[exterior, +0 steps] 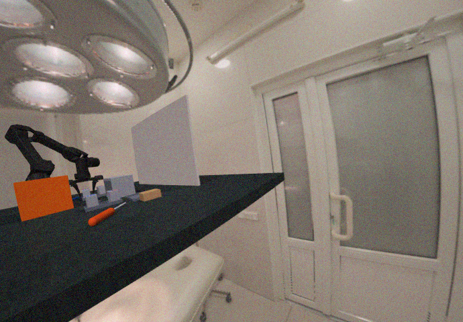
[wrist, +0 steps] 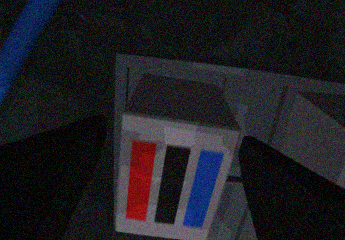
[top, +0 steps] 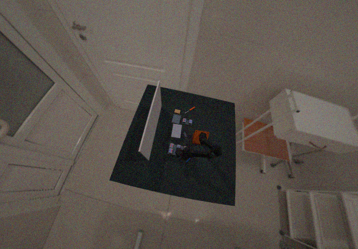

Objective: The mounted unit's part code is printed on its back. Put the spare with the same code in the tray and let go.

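Right now the blue pen is 80 mm behind my gripper tip, 20 mm to the left of it and 10 mm below it. Round my gripper tip: white panel: 390 mm ahead, 170 mm to the right, 210 mm above; then tan block: 210 mm ahead, 490 mm to the right; then mounted unit: 140 mm ahead, 200 mm to the right, 30 mm above.
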